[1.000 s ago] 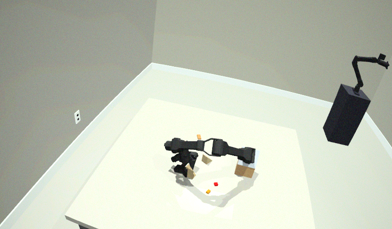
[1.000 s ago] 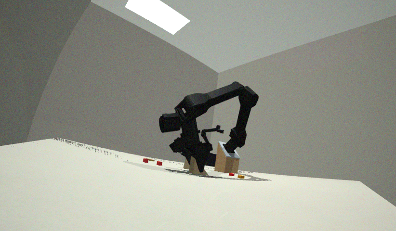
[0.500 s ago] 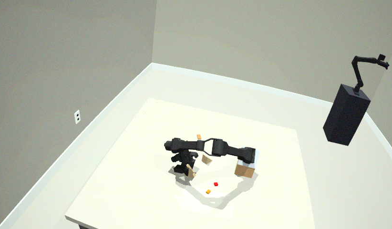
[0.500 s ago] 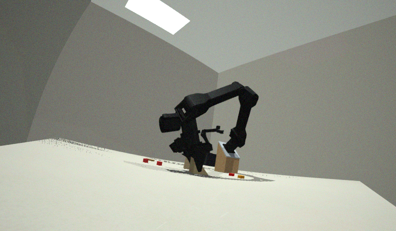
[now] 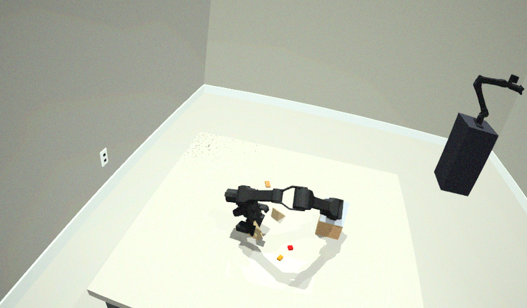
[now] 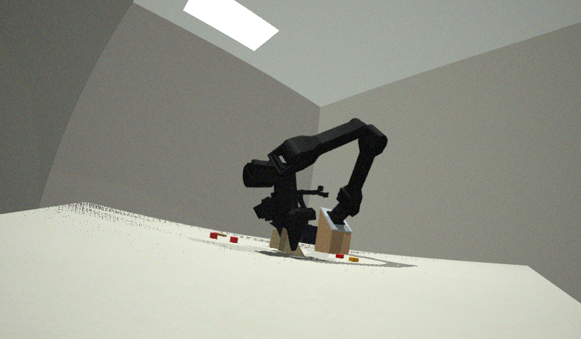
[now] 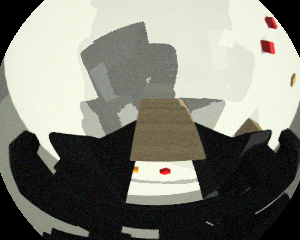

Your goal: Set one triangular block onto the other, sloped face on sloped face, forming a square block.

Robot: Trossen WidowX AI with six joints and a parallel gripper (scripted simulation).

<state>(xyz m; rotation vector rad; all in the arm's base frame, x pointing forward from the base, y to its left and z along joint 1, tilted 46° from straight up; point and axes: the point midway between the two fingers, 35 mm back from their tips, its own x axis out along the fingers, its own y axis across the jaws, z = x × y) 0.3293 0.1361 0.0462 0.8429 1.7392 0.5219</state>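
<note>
Now: the red cube 170 mm behind my gripper tip, 30 mm to the left of it and 10 mm below it. Also, from my gripper tip: orange cube: 130 mm behind, 100 mm to the left, 10 mm below; then triangular wooden block: 10 mm ahead, 10 mm above.
</note>
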